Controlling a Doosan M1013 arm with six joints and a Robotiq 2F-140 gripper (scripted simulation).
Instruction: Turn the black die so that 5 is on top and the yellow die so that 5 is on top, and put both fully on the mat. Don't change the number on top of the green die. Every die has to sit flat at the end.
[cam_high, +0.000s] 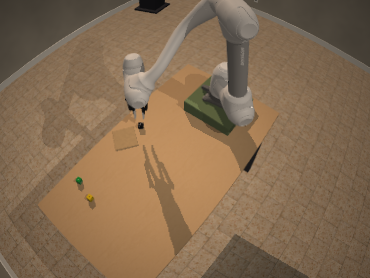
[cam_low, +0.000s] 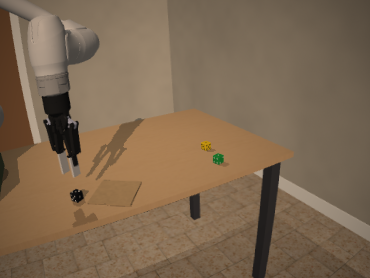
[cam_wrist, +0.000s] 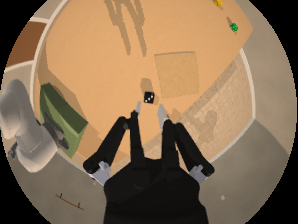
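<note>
Right now my hand is 11 cm above the black die. The rest, counted from my hand: mat (12 cm below, 12 cm ahead, 4 cm to the right); then green die (50 cm ahead, 12 cm to the right, 11 cm below); then yellow die (55 cm ahead, 11 cm below).
</note>
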